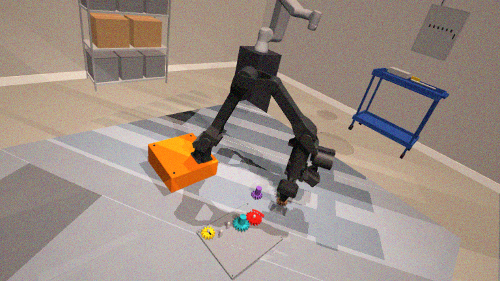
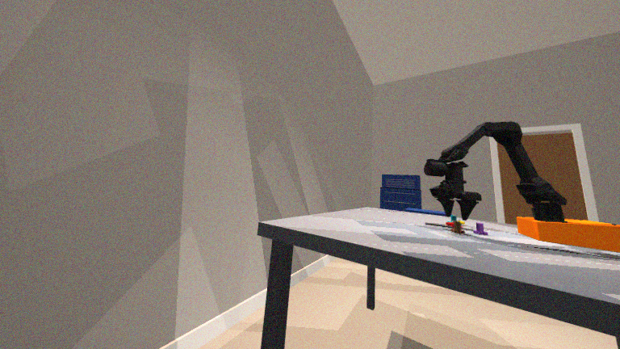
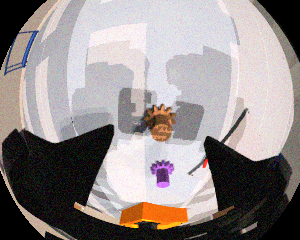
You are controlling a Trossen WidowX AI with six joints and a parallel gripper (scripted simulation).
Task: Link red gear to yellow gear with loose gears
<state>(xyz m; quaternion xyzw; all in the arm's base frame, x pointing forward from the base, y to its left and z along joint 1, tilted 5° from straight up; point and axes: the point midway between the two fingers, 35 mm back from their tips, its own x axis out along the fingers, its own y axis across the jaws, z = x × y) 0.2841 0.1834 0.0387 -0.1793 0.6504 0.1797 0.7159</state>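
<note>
The brown gear lies 30 mm below my gripper tip. The rest, counted from my gripper tip: red arrow (120 mm to the right, 40 mm below, 10 mm behind); then purple gear (70 mm to the right, 70 mm behind, 30 mm below); then red gear (150 mm to the right, 30 mm below).
</note>
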